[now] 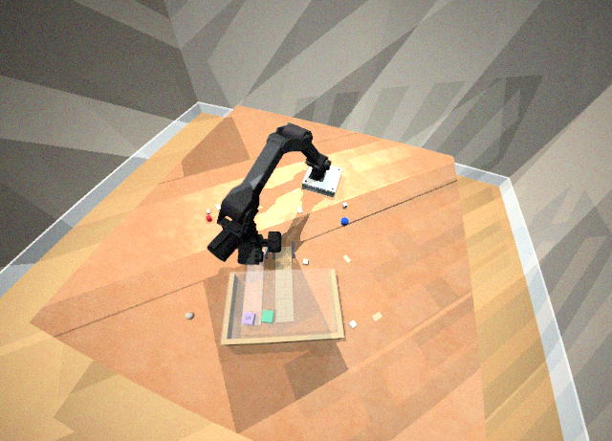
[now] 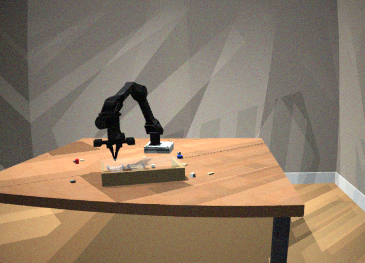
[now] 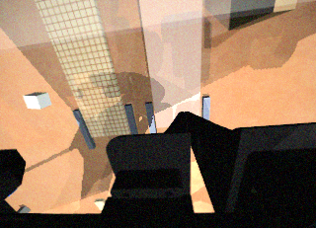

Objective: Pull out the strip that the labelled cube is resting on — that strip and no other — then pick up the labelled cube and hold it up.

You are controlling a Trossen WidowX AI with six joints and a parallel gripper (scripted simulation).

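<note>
Right now the pale pink strip is 8 cm ahead of my gripper tip, 4 cm to the left of it and 4 cm below it. Also, from my gripper tip: red piece 24 cm to the right, 8 cm behind, 3 cm below; purple cube 18 cm ahead, 7 cm to the left, 2 cm below; blue piece 26 cm to the left, 26 cm behind, 3 cm below.
</note>
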